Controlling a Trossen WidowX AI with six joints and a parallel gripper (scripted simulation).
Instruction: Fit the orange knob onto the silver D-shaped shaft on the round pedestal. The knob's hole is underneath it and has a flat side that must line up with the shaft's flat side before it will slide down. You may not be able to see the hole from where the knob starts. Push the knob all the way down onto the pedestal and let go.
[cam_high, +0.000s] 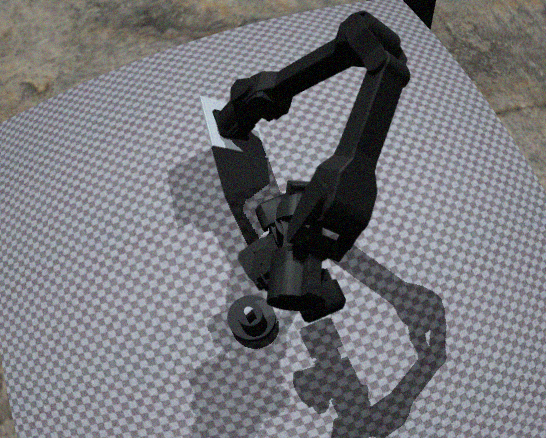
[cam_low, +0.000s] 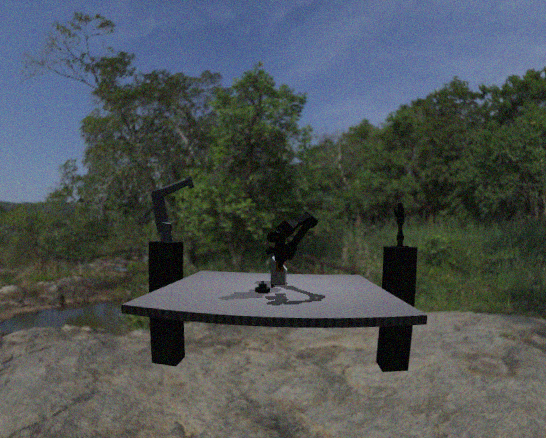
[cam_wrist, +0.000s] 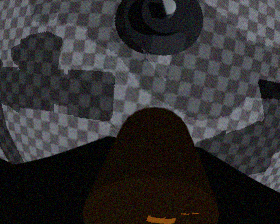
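The round dark pedestal is 90 mm to the right of my gripper tip, 90 mm below it and 10 mm ahead of it. Round my gripper tip: orange knob: 40 mm above.
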